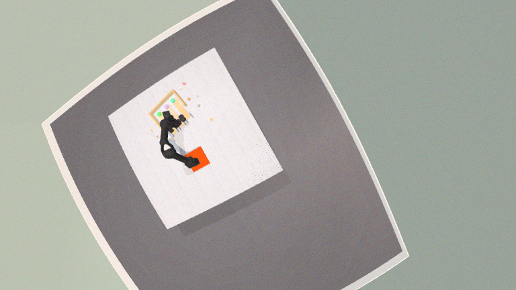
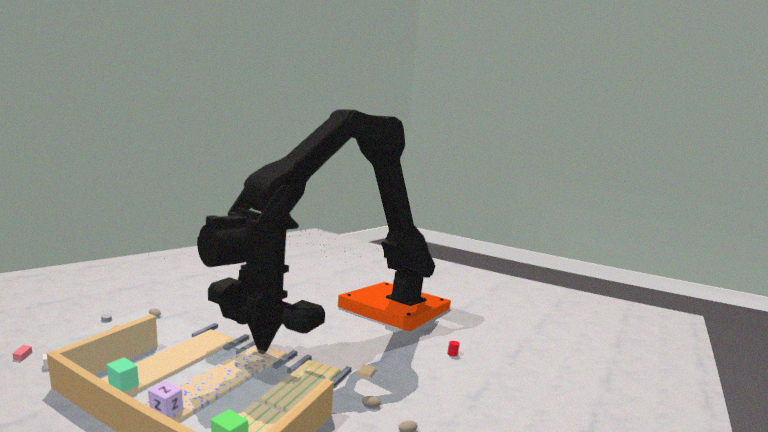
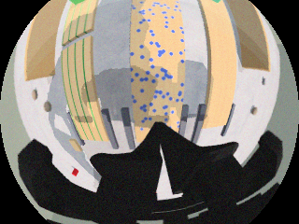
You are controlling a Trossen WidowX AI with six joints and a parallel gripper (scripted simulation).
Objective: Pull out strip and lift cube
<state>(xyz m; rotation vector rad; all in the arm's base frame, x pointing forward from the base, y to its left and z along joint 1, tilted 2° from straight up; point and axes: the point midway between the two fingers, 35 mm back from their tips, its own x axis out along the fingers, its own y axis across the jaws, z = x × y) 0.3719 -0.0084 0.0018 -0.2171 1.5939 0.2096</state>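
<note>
The labelled cube is 20 cm ahead of my gripper tip, 6 cm to the left of it and 2 cm above it. Round my gripper tip: red cylinder (25 cm behind, 20 cm to the left, 1 cm above); pink block (33 cm ahead, 18 cm to the right).
</note>
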